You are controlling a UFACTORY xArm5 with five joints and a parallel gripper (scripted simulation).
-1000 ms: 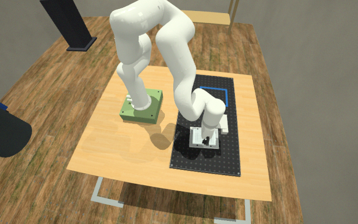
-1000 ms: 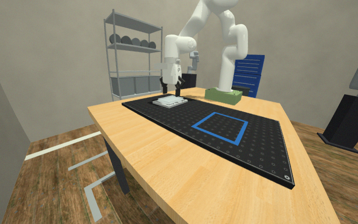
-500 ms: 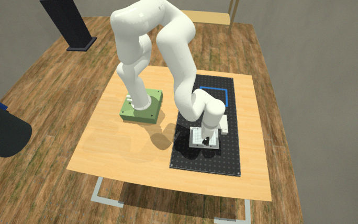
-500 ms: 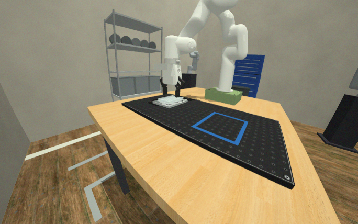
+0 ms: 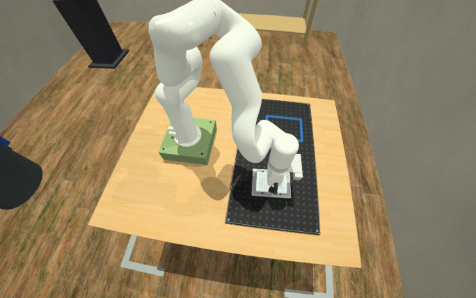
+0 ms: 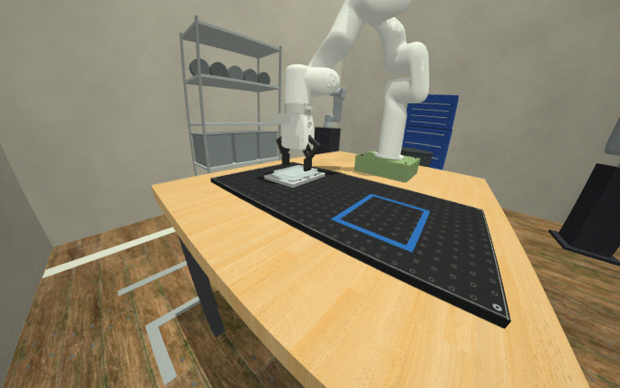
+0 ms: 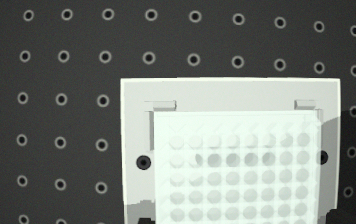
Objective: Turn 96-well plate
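The white 96-well plate lies 30 mm below my hand. From my hand the other things lie so: plate nest N1 (40 mm below).
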